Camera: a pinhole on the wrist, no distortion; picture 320 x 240 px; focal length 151.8 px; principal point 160.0 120.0 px. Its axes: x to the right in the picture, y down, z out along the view. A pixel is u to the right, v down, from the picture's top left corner.
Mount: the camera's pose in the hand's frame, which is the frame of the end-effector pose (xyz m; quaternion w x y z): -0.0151 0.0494 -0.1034 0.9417 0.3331 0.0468 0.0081
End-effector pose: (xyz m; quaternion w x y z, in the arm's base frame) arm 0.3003 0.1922 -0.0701 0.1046 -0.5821 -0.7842 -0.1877
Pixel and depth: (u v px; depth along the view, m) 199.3 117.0 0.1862
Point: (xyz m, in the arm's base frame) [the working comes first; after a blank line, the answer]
In the camera's frame: 0.0482 -0.0037 0.1862

0.2224 0.2333 -0.0938
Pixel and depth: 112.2 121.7 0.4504
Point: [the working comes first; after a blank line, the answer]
In the camera's frame: -0.1418 0.0050 0.4504

0.1245 0.1414 -0.3904
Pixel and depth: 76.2 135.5 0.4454
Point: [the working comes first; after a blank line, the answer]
In the camera's frame: -0.2459 0.0455 0.4454

0.1855 0.0711 -0.4521
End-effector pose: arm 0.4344 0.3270 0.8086 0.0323 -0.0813 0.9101 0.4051
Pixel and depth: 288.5 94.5 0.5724
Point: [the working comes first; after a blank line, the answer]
In the camera's frame: 0.4845 -0.0962 0.5724

-0.0156 0.2031 0.3191
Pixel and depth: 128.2 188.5 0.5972
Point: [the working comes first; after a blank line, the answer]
In the camera's frame: -0.1251 0.2695 0.5972

0.5299 0.6567 0.3695
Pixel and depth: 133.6 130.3 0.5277
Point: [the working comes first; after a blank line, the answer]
In the camera's frame: -0.0918 0.0358 0.5277

0.5326 0.4129 0.4027
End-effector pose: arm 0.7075 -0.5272 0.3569 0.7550 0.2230 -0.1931 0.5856
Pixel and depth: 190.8 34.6 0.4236
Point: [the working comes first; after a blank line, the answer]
In the camera's frame: 0.0859 -0.2383 0.4236

1.1166 -0.5657 0.4275
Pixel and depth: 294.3 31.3 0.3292
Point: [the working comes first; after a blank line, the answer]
In the camera's frame: 0.2912 -0.1924 0.3292

1.0641 -0.3522 0.4970
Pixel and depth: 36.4 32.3 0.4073
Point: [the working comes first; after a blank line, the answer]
In the camera's frame: -0.3316 -0.2353 0.4073

1.0226 -0.9136 0.2158
